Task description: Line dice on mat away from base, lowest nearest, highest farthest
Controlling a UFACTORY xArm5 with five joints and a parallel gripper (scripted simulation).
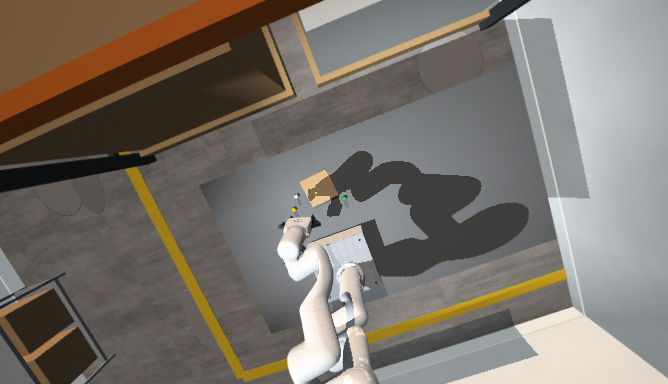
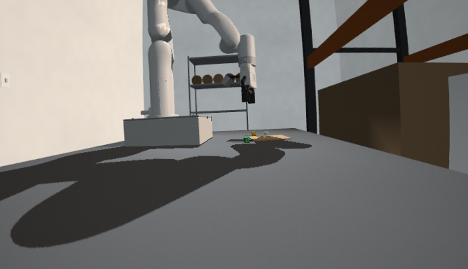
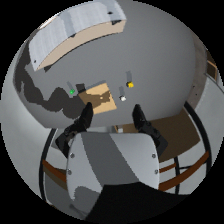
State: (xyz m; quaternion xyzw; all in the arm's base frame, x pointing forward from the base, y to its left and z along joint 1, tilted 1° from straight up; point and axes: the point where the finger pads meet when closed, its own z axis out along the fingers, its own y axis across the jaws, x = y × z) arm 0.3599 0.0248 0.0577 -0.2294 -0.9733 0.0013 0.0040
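The green die is 50 mm behind my hand, 180 mm to the right of it and 150 mm below it. From my hand the other things lie so: yellow die (30 mm ahead, 50 mm to the left, 150 mm below); then white die (80 mm ahead, 10 mm to the left, 150 mm below); then tan mat (50 mm ahead, 100 mm to the right, 150 mm below).
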